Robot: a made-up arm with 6 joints. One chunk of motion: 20 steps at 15 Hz.
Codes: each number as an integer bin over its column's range. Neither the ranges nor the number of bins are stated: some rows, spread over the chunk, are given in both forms.
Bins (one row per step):
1: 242 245 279 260 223 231
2: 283 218 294 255 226 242
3: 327 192 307 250 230 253
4: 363 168 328 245 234 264
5: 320 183 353 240 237 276
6: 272 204 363 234 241 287
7: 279 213 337 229 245 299
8: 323 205 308 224 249 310
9: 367 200 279 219 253 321
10: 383 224 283 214 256 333
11: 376 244 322 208 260 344
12: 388 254 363 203 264 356
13: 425 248 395 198 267 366
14: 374 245 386 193 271 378
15: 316 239 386 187 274 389
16: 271 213 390 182 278 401
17: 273 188 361 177 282 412
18: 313 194 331 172 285 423
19: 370 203 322 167 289 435
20: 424 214 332 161 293 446
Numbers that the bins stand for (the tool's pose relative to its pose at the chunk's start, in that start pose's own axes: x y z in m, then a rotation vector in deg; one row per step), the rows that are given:
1: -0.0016 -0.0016 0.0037 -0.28 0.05 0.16
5: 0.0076 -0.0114 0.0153 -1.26 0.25 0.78
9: 0.0131 -0.0087 0.0037 -2.29 0.47 1.40
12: 0.0156 -0.0002 0.0168 -3.07 0.62 1.88
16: 0.0018 -0.0067 0.0211 -4.10 0.81 2.49
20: 0.0198 -0.0065 0.0120 -5.12 1.01 3.11
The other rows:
2: 0.0032 -0.0059 0.0060 -0.52 0.10 0.32
3: 0.0084 -0.0099 0.0081 -0.77 0.15 0.47
4: 0.0126 -0.0137 0.0114 -1.01 0.21 0.62
6: 0.0019 -0.0081 0.0168 -1.55 0.30 0.93
7: 0.0028 -0.0067 0.0128 -1.80 0.36 1.10
8: 0.0079 -0.0079 0.0082 -2.04 0.41 1.25
10: 0.0150 -0.0049 0.0043 -2.53 0.51 1.56
11: 0.0141 -0.0018 0.0104 -2.82 0.56 1.71
13: 0.0199 -0.0012 0.0218 -3.31 0.66 2.01
14: 0.0139 -0.0016 0.0204 -3.56 0.71 2.18
15: 0.0071 -0.0026 0.0204 -3.85 0.75 2.33
17: 0.0021 -0.0106 0.0165 -4.34 0.86 2.64
18: 0.0068 -0.0096 0.0118 -4.59 0.90 2.79
19: 0.0134 -0.0082 0.0104 -4.83 0.96 2.96

